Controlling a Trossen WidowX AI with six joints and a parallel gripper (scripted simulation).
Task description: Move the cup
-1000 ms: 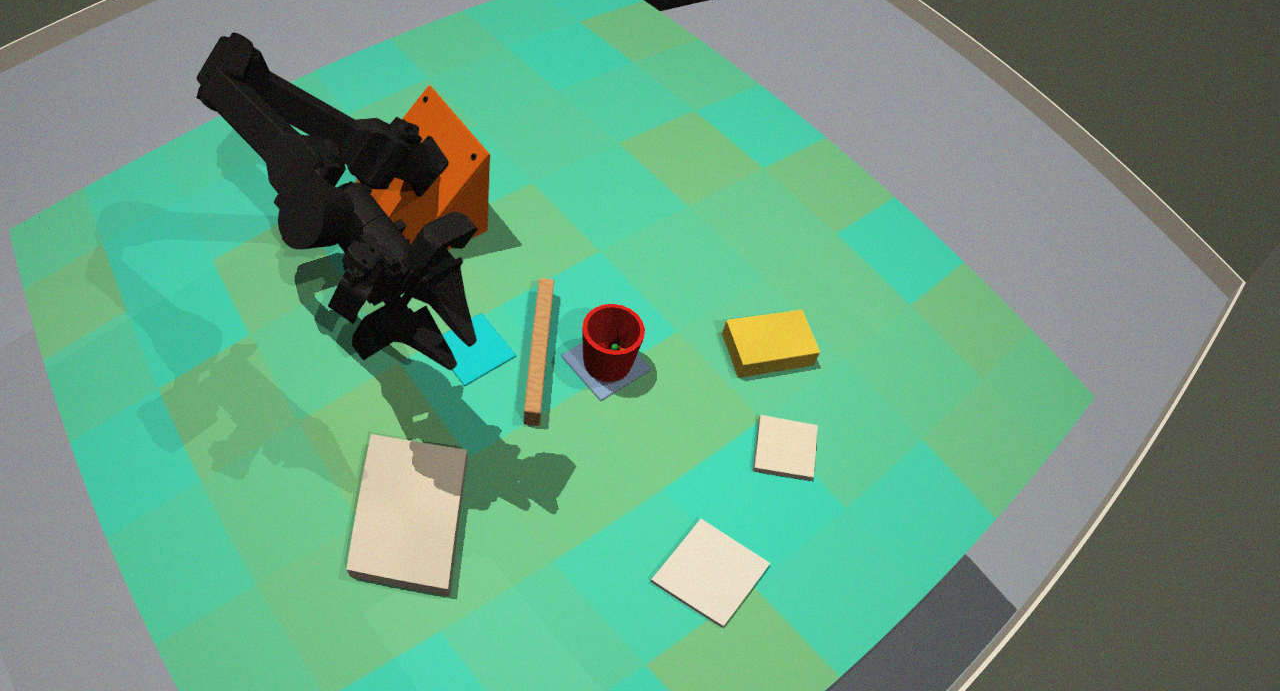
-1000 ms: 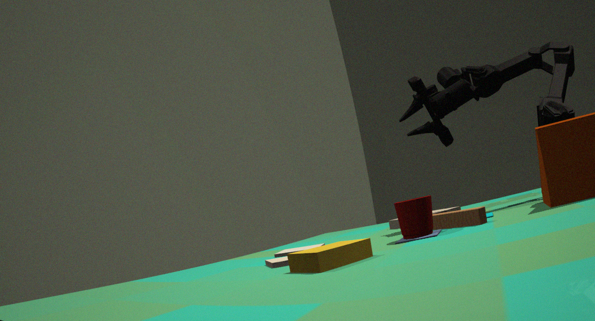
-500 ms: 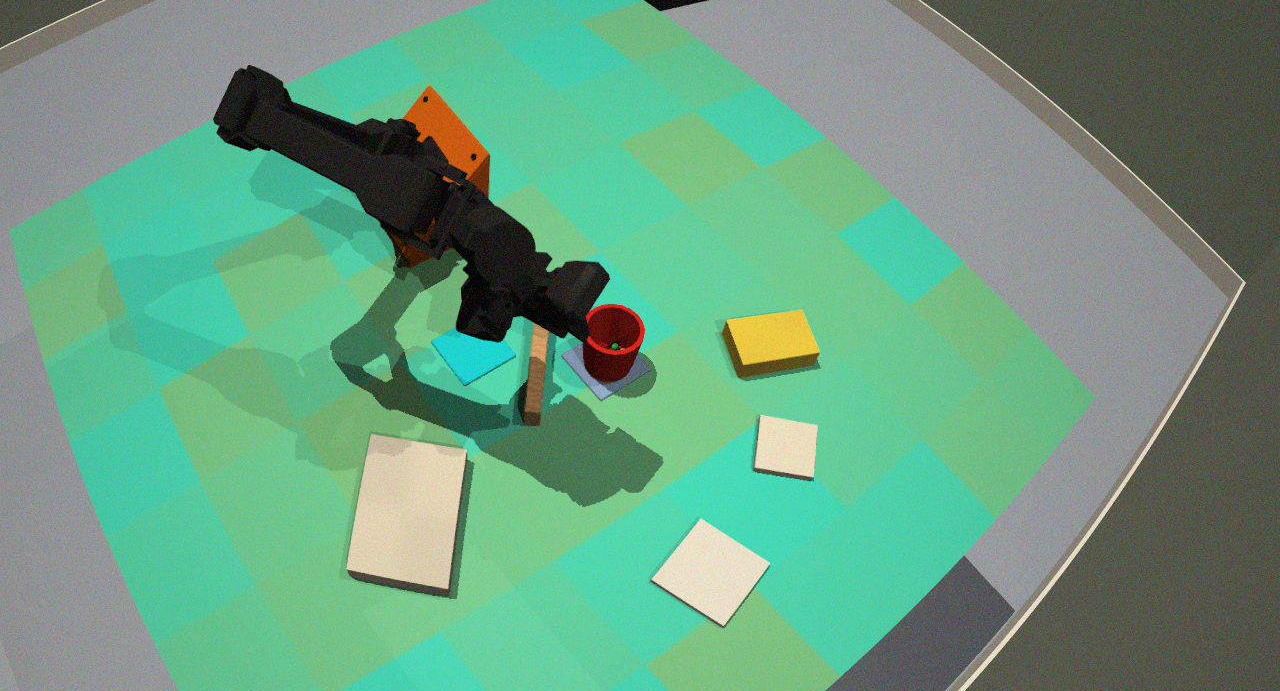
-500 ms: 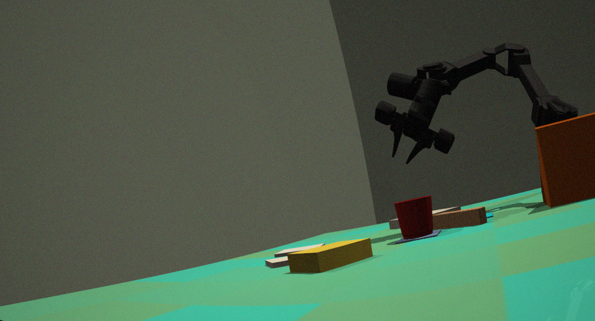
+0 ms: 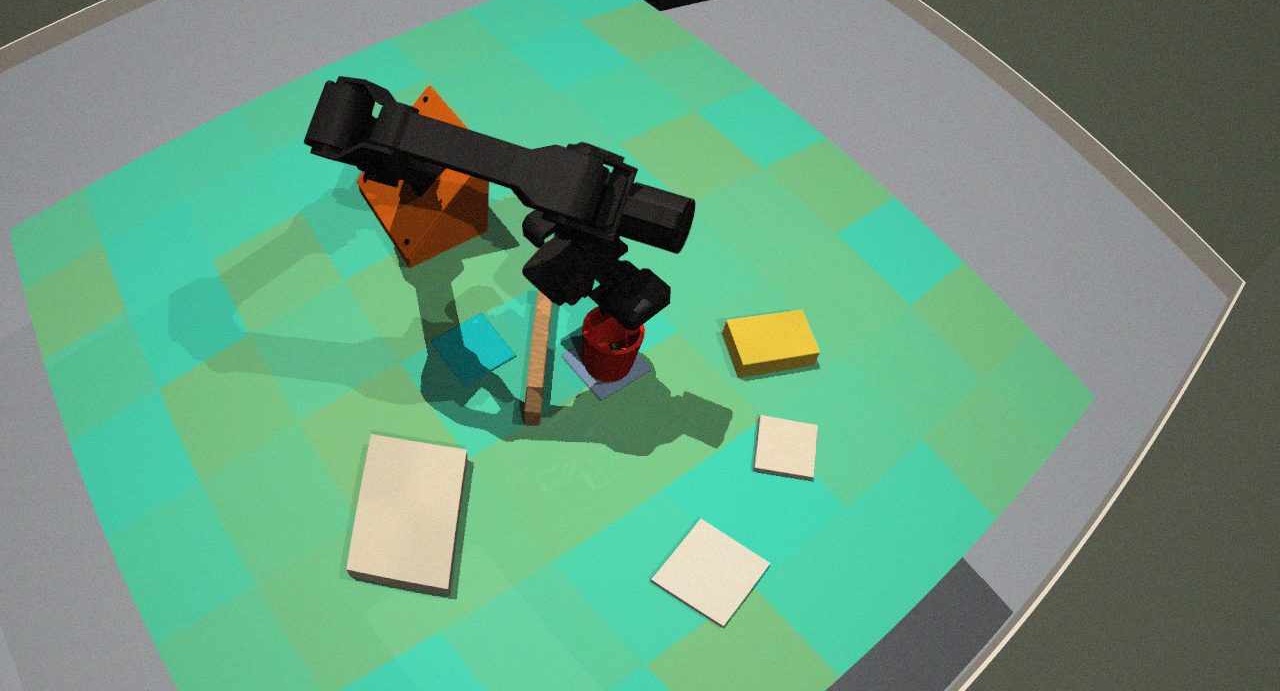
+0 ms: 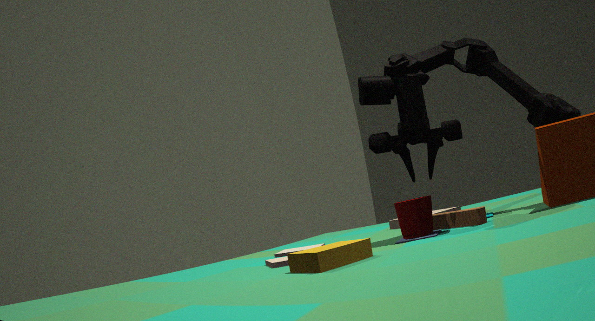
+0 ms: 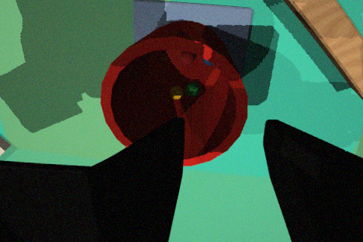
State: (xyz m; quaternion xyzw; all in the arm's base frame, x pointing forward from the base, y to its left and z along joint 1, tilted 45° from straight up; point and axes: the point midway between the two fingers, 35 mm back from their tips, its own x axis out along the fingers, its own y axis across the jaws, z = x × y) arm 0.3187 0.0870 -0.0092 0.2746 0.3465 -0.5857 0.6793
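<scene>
Now: gripper tip 7 cm above the red cup, 2 cm short of it and 1 cm to the right of it. Also, from my gripper tip: grey-blue pad (11 cm below, 2 cm ahead, 1 cm to the left); then teal pad (12 cm to the right, 11 cm below, 8 cm behind); then wooden bar (10 cm below, 6 cm to the right, 3 cm behind).
</scene>
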